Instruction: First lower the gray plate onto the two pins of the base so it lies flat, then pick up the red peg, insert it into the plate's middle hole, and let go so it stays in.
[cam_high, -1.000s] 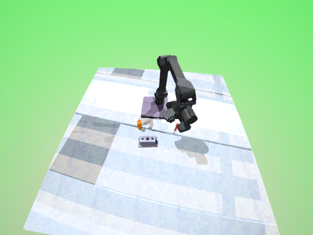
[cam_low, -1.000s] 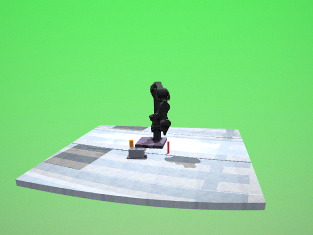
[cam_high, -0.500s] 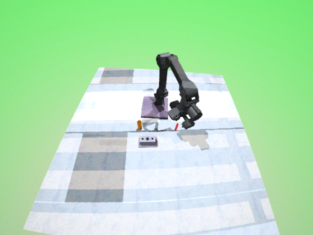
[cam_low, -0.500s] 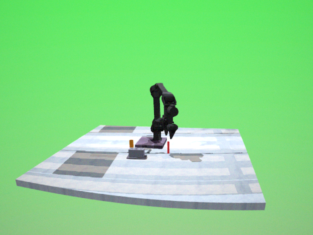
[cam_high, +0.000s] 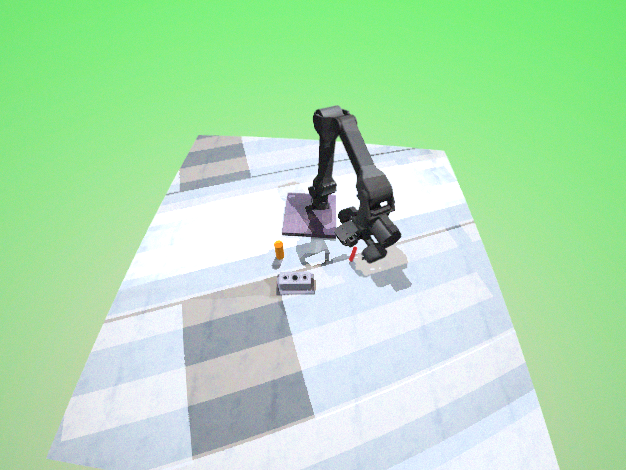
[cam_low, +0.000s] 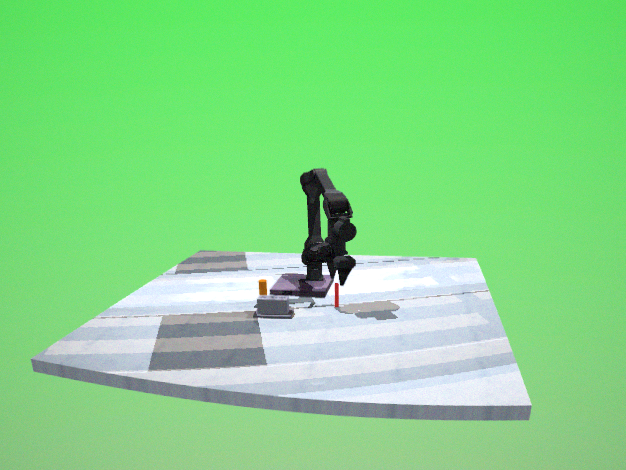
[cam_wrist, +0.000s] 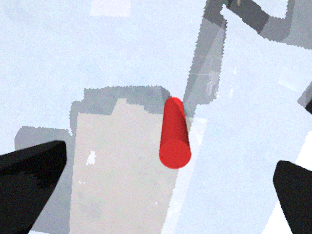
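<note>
Right now the red peg is 40 mm below my gripper tip. The rest, counted from my gripper tip: gray plate: 70 mm ahead, 200 mm to the right, 40 mm below; orange cylinder: 50 mm behind, 250 mm to the right, 40 mm below; base: 70 mm ahead, 200 mm to the right, 80 mm below.
</note>
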